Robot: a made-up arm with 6 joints.
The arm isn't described. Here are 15 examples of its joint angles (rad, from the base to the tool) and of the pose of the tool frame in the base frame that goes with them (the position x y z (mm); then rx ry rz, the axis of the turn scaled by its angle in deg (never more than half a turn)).
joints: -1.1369 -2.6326 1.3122 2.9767 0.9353 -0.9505
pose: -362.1 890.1 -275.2 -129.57 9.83 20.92
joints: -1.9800 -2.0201 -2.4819 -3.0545 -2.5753 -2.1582
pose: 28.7 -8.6 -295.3 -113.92 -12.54 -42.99
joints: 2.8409 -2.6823 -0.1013 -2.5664 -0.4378 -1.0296
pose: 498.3 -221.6 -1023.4 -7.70 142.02 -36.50
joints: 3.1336 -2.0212 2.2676 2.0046 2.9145 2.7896
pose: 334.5 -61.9 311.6 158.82 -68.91 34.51
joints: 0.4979 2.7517 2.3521 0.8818 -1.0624 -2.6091
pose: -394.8 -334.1 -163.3 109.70 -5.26 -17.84
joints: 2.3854 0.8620 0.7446 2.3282 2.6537 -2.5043
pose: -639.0 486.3 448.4 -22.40 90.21 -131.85
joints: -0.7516 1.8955 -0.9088 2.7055 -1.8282 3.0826
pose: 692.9 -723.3 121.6 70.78 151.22 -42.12
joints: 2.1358 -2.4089 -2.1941 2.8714 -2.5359 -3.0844
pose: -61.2 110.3 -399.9 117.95 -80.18 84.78
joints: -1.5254 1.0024 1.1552 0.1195 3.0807 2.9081
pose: 55.8 -736.1 109.4 -52.80 35.55 65.12
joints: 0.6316 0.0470 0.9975 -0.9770 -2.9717 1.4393
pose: 277.4 261.4 794.3 -115.42 -85.34 91.31
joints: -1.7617 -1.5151 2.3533 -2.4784 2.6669 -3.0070
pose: 4.1 187.6 469.9 -62.48 -103.25 -68.12
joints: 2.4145 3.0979 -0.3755 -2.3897 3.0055 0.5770
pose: -158.5 136.1 -745.5 -0.04 19.66 -50.08
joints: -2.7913 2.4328 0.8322 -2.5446 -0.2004 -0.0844
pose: -151.8 -100.1 -1035.7 13.72 161.67 1.51
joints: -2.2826 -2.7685 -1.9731 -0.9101 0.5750 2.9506
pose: -433.0 -411.3 -376.5 77.39 -78.20 -30.36
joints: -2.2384 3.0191 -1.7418 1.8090 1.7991 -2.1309
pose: -206.7 -581.8 -160.8 -22.40 83.07 -60.07
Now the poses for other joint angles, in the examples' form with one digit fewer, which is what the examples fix.
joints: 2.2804 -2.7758 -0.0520 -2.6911 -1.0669 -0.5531
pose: 271 -457 -955 46.1 102.1 -66.9
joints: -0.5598 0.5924 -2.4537 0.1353 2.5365 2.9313
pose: -153 138 459 48.8 -0.5 124.9
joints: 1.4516 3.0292 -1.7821 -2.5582 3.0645 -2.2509
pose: 40 445 -221 64.4 -96.7 70.5
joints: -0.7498 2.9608 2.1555 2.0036 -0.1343 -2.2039
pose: -469 435 -40 -11.7 -64.7 -44.5
